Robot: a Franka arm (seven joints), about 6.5 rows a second.
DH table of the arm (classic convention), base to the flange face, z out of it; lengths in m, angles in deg. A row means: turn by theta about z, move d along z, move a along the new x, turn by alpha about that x. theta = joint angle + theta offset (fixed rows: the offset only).
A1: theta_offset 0  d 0.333  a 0  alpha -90
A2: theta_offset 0  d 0  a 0  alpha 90
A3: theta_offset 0  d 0.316  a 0.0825  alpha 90
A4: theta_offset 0  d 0  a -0.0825  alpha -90
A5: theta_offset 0  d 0.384  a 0  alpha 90
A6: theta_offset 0  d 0  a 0.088  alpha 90
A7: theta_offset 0  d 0.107  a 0  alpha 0
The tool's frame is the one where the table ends.
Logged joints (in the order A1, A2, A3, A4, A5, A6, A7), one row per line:
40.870 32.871 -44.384 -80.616 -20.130 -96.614 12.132
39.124 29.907 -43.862 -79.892 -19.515 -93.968 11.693
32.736 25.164 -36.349 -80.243 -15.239 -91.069 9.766
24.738 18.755 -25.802 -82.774 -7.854 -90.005 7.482
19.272 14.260 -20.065 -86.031 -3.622 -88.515 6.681
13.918 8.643 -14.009 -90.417 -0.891 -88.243 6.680
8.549 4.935 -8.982 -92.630 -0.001 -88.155 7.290
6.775 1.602 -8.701 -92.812 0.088 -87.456 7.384
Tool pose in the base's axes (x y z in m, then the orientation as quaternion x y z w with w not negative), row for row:
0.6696 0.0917 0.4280 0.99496 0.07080 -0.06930 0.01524
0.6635 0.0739 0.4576 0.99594 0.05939 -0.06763 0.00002
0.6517 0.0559 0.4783 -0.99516 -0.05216 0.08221 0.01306
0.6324 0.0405 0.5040 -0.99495 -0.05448 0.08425 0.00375
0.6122 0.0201 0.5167 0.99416 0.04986 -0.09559 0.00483
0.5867 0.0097 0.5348 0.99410 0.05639 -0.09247 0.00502
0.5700 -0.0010 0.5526 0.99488 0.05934 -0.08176 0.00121
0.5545 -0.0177 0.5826 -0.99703 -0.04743 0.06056 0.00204
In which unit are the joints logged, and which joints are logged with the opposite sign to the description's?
The joints are logged in degrees. Opposite sign: A5, A6, A7.
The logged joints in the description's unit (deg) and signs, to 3 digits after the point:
40.870 32.871 -44.384 -80.616 20.130 96.614 -12.132
39.124 29.907 -43.862 -79.892 19.515 93.968 -11.693
32.736 25.164 -36.349 -80.243 15.239 91.069 -9.766
24.738 18.755 -25.802 -82.774 7.854 90.005 -7.482
19.272 14.260 -20.065 -86.031 3.622 88.515 -6.681
13.918 8.643 -14.009 -90.417 0.891 88.243 -6.680
8.549 4.935 -8.982 -92.630 0.001 88.155 -7.290
6.775 1.602 -8.701 -92.812 -0.088 87.456 -7.384

